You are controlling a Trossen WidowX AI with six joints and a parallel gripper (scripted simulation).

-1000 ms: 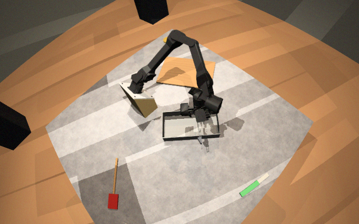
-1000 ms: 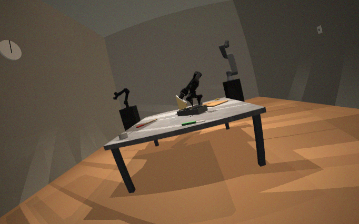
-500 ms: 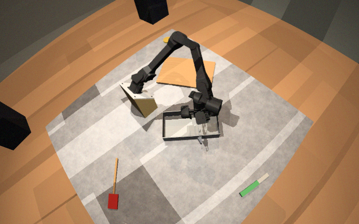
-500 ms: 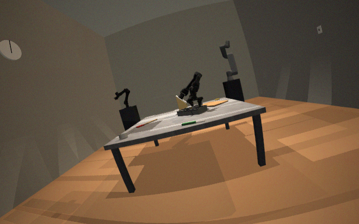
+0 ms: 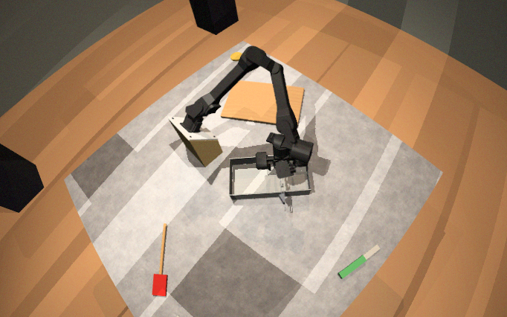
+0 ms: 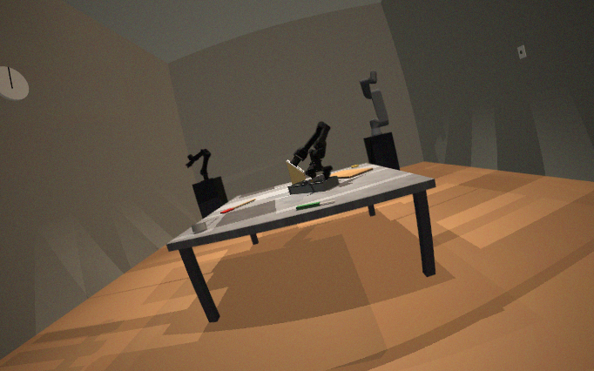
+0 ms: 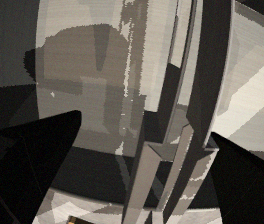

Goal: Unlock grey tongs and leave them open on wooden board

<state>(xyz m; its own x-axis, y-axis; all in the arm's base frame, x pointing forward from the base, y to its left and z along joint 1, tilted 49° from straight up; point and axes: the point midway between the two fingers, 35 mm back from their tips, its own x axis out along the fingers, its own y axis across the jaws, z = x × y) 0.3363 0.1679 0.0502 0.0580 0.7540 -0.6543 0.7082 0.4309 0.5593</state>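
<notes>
The grey roasting tin lies 2 cm behind my gripper tip and 6 cm to the right of it. The rest, counted from my gripper tip: green-handled tool (45 cm ahead, 7 cm to the right, 2 cm below); then wooden board (30 cm behind, 22 cm to the left, 2 cm below); then small yellow thing (66 cm behind, 38 cm to the left, 2 cm below).
</notes>
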